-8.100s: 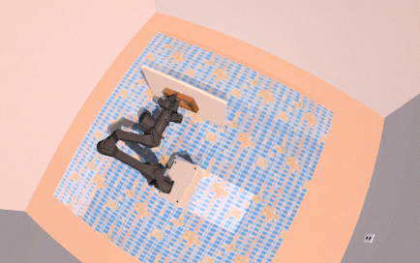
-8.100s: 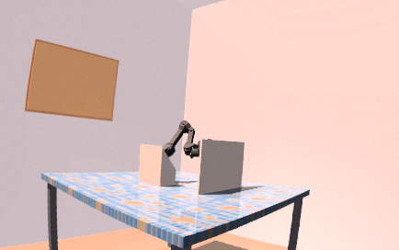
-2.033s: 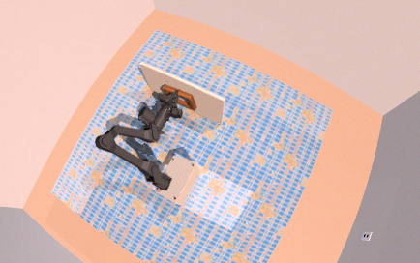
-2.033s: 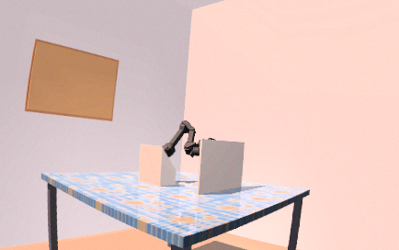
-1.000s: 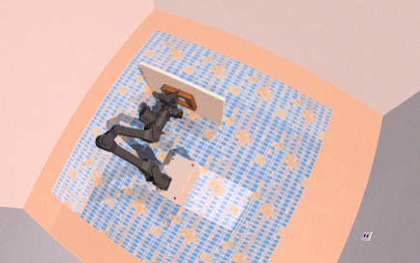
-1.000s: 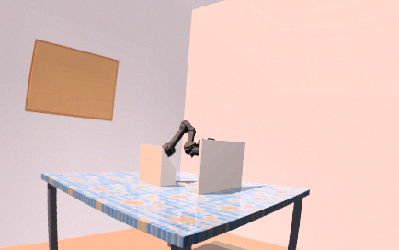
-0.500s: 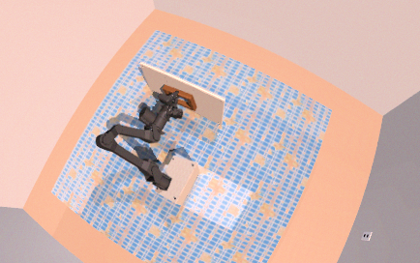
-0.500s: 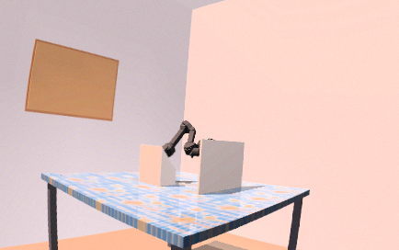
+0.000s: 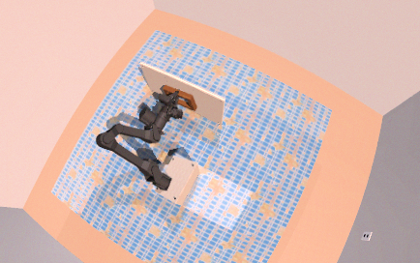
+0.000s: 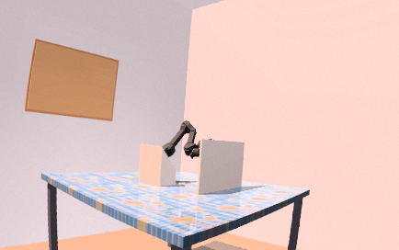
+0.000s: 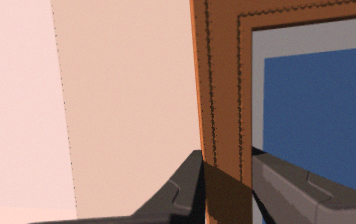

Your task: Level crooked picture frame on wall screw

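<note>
The picture frame is 5 cm below my gripper tip. The rest, counted from my gripper tip: wall panel: 6 cm below, 2 cm ahead.
</note>
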